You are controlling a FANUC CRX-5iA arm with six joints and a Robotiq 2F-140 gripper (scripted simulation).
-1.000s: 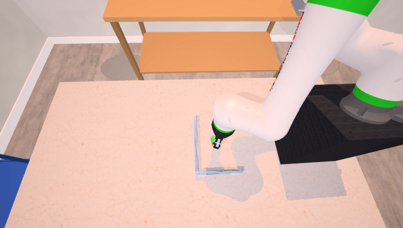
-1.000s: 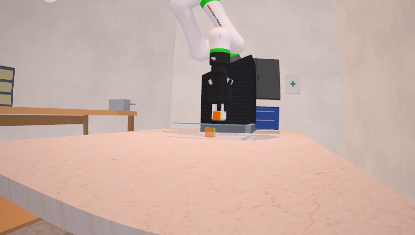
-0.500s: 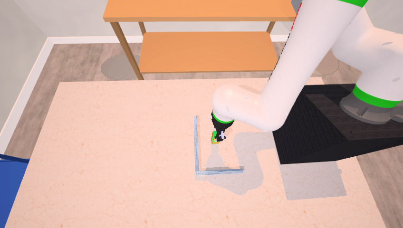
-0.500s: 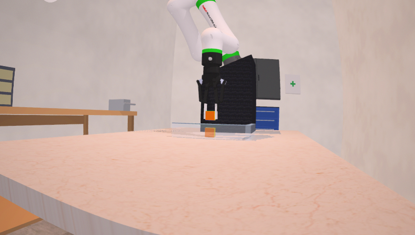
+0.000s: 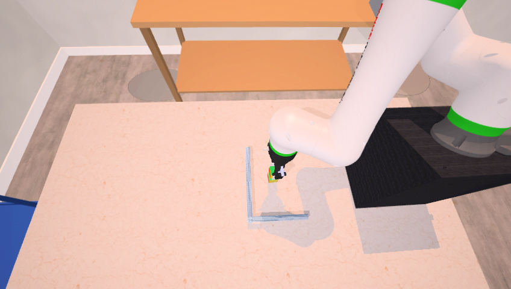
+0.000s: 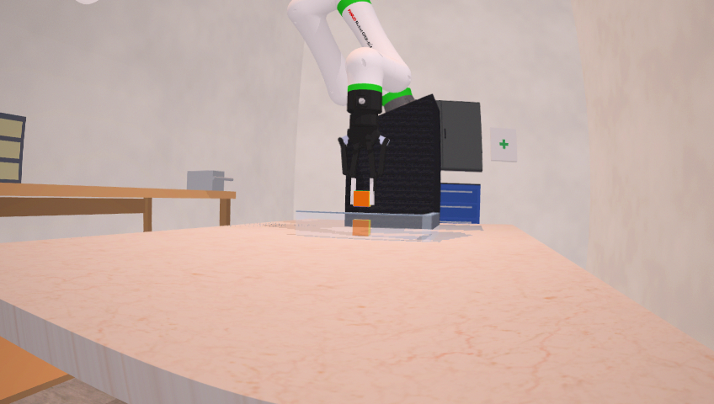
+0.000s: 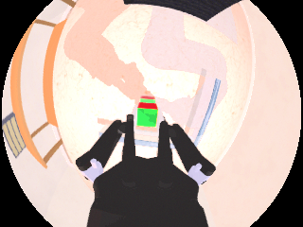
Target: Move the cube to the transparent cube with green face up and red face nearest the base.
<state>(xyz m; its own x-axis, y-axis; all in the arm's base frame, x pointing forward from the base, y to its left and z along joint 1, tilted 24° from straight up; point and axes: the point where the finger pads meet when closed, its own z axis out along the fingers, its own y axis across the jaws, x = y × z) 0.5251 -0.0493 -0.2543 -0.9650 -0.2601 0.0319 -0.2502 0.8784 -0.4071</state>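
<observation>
My gripper is now 90 mm above the transparent cube.
</observation>
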